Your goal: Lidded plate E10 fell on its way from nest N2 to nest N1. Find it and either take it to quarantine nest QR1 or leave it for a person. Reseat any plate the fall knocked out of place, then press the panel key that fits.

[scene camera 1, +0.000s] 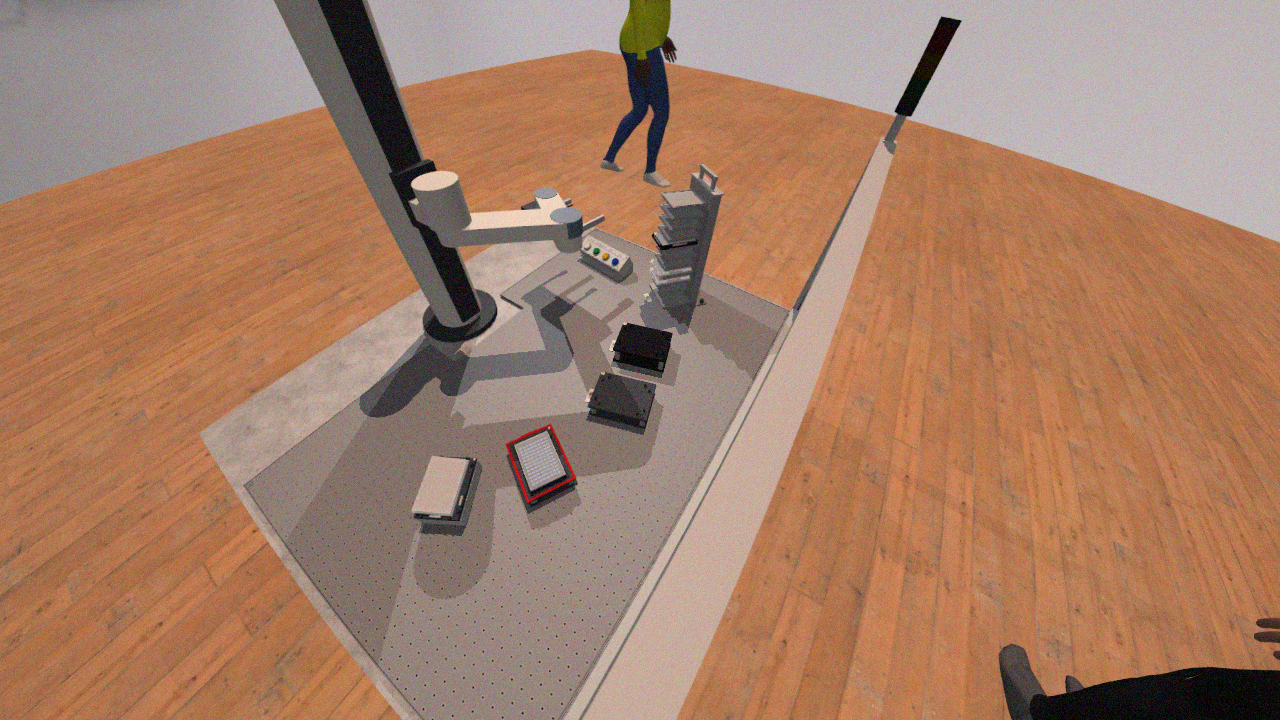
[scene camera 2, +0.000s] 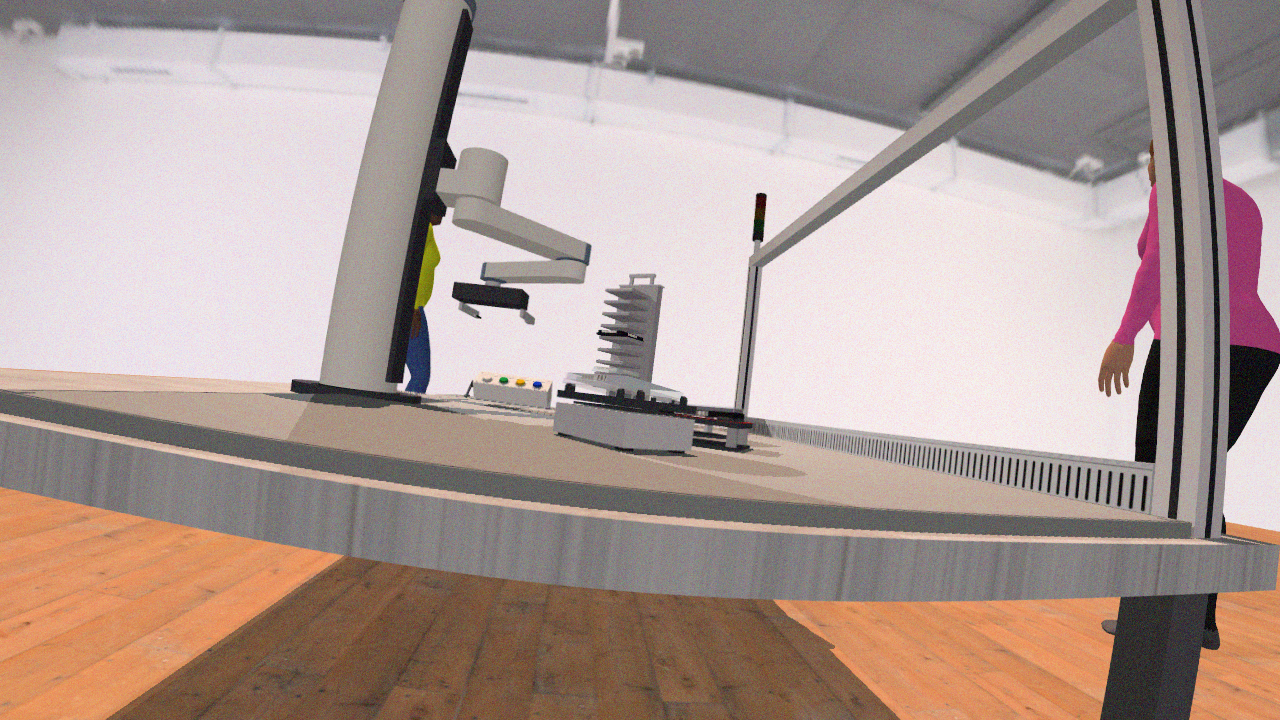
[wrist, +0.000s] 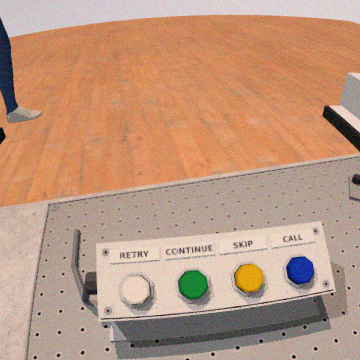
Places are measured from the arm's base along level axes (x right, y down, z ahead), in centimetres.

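Where they show: gripper, between the fingertips: (scene camera 1: 586, 209) (scene camera 2: 505, 318) (wrist: 164, 96); arm's base, origin of its link: (scene camera 1: 461, 316).
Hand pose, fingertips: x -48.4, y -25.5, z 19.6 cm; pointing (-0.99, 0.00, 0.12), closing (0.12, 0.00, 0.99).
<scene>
Each offset is from my fingertips to the top centre of the thing. "*": to the spot under its first point.
My gripper (scene camera 1: 586, 209) (scene camera 2: 505, 318) is open and empty, high near the key panel {dy +15.8, dx -4.1, dz +4.6 cm} (scene camera 1: 605, 258) (scene camera 2: 511, 389) (wrist: 215, 270). In the wrist view the panel has white RETRY {dy +16.7, dx -2.5, dz -3.2 cm} (wrist: 136, 289), green CONTINUE {dy +16.7, dx -1.9, dz +1.8 cm} (wrist: 193, 284), yellow SKIP {dy +16.7, dx -1.4, dz +6.8 cm} (wrist: 249, 278) and blue CALL {dy +16.7, dx -0.8, dz +11.8 cm} (wrist: 300, 270) keys. A pale gridded plate {dy +18.0, dx +72.6, dz +42.4 cm} (scene camera 1: 539, 460) lies on a red-edged nest {* dy +24.2, dx +76.8, dz +35.7 cm} (scene camera 1: 512, 466). Two black nests {* dy +18.4, dx +28.3, dz +43.1 cm} (scene camera 1: 642, 346) {* dy +19.4, dx +47.3, dz +48.6 cm} (scene camera 1: 621, 400) stand behind it, with no plate seen on top. The rack (scene camera 1: 706, 234) (scene camera 2: 653, 335) holds several plates, one black (scene camera 1: 674, 241) (scene camera 2: 620, 334). No label E10 is readable.
A pale-topped block {dy +16.4, dx +90.1, dz +28.9 cm} (scene camera 1: 442, 486) stands left of the red nest. A person in yellow (scene camera 1: 644, 34) (scene camera 2: 429, 268) stands beyond the table. Another in pink (scene camera 2: 1239, 241) is at the right, outside the frame post {* dy +1.3, dx +119.5, dz +77.0 cm} (scene camera 2: 1186, 268). A signal tower (scene camera 1: 929, 64) (scene camera 2: 759, 217) stands at the barrier.
</scene>
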